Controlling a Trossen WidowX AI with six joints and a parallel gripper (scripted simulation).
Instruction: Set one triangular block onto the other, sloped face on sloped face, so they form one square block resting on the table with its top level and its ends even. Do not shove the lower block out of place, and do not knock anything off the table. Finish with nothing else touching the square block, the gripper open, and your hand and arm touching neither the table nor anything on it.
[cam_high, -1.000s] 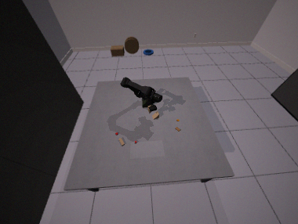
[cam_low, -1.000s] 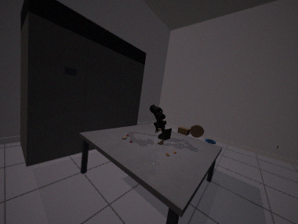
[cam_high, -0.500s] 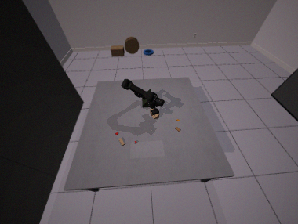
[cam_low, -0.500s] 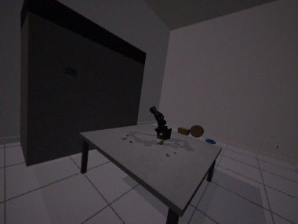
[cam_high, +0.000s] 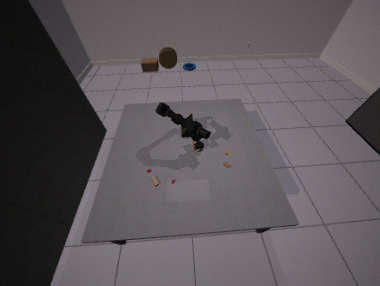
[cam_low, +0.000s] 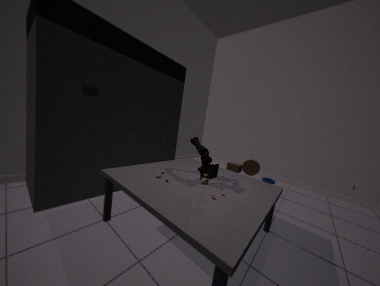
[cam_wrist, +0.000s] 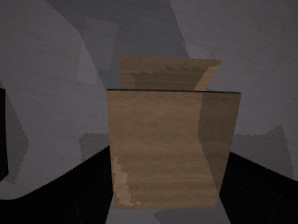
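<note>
Right now the triangular block is 1 cm to the right of my gripper tip and 1 cm above it. The rest, counted from my gripper tip: orange bit (24 cm to the left, 9 cm ahead, 6 cm below).
</note>
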